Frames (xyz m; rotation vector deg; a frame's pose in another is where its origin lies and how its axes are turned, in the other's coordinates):
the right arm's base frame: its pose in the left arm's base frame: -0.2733 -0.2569 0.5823 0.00 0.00 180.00
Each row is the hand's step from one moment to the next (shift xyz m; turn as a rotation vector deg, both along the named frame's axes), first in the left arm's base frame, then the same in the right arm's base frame.
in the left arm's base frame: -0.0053 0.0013 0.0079 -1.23 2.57 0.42
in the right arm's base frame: 0.0053 -0.0013 0.0079 1.23 -2.57 0.42
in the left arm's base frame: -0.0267 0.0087 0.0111 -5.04 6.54 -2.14
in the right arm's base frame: 0.0267 -0.0087 0.0111 5.04 -6.54 -2.14
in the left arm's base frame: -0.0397 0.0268 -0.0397 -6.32 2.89 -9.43
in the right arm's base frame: 0.0397 -0.0268 -0.0397 6.32 -2.89 -9.43
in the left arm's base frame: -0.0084 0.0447 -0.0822 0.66 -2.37 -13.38
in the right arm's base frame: 0.0084 -0.0447 -0.0822 -0.66 2.37 -13.38
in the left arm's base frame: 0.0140 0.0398 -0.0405 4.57 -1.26 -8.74
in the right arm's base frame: -0.0140 -0.0398 -0.0405 -4.57 1.26 -8.74
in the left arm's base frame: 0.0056 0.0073 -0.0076 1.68 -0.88 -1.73
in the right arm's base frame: -0.0056 -0.0073 -0.0076 -1.68 0.88 -1.73
